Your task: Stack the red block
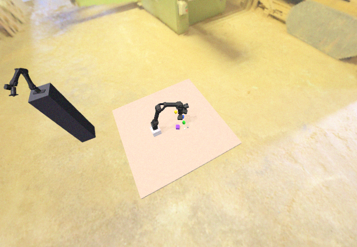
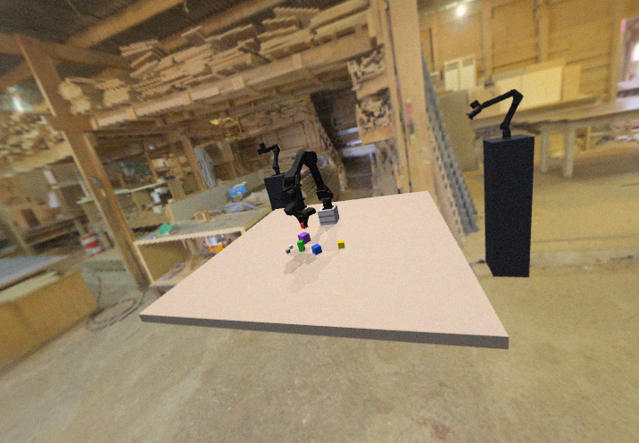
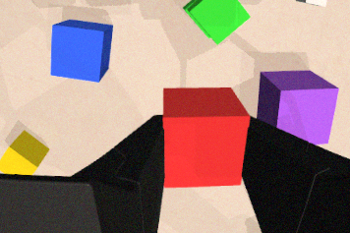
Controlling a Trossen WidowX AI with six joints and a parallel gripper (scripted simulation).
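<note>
The blue block lies 40 mm ahead of my gripper tip, 60 mm to the left of it and 110 mm below it. Round my gripper tip: red block: right at my gripper tip; then purple block: 80 mm behind, 60 mm to the right, 110 mm below; then yellow block: 10 mm behind, 180 mm to the left, 110 mm below.
</note>
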